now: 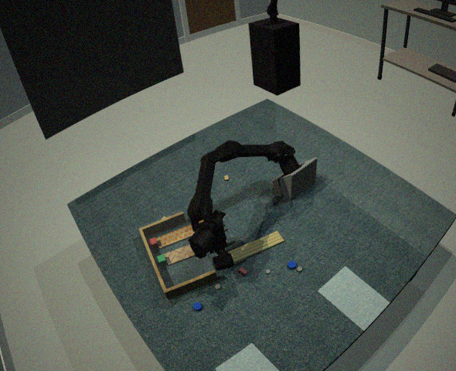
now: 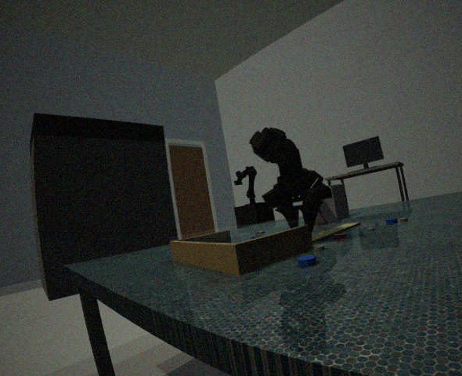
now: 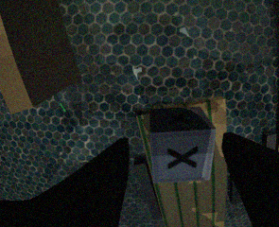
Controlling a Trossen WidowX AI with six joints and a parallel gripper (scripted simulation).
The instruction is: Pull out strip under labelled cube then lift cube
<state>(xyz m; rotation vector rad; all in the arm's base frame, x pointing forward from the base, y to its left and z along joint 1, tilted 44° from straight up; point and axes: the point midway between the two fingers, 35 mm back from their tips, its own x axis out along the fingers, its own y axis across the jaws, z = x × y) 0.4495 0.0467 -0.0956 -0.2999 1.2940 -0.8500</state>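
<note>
The pink block lies 80 mm to the left of my gripper tip, 30 mm behind it and 20 mm below it.
</note>
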